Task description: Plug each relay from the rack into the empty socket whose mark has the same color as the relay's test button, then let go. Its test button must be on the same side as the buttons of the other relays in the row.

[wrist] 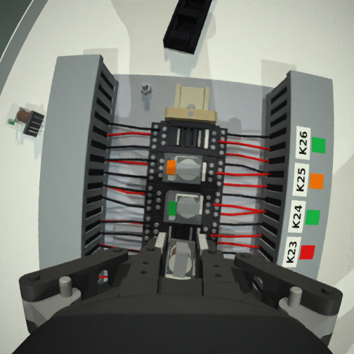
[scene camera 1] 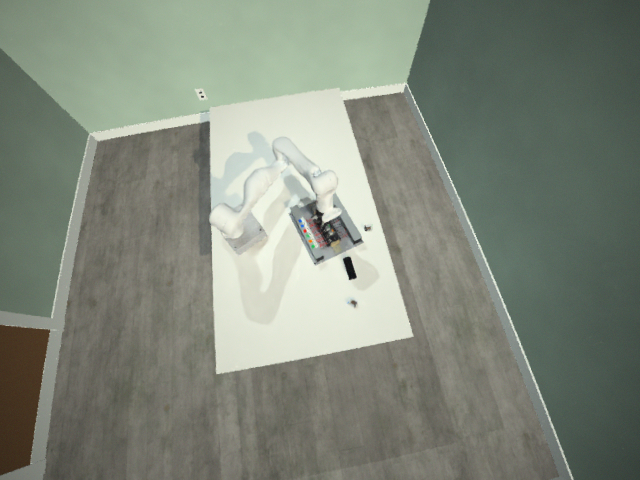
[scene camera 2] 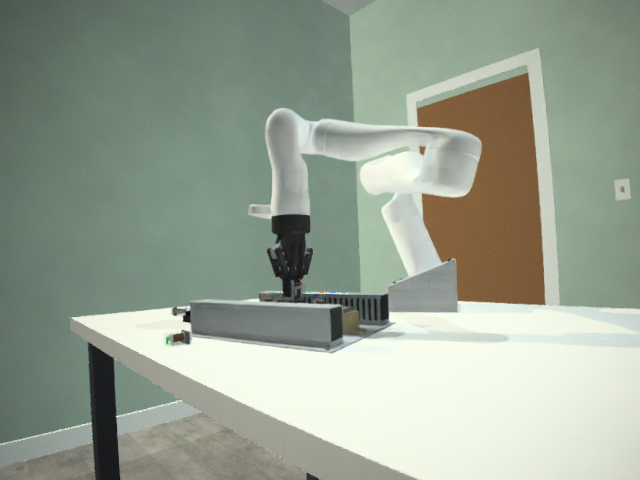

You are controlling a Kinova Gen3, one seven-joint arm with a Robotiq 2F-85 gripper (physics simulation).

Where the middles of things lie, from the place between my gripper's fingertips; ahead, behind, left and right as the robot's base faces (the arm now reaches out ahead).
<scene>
The socket panel (scene camera 1: 328, 252) lies 6 cm below my hand.
</scene>
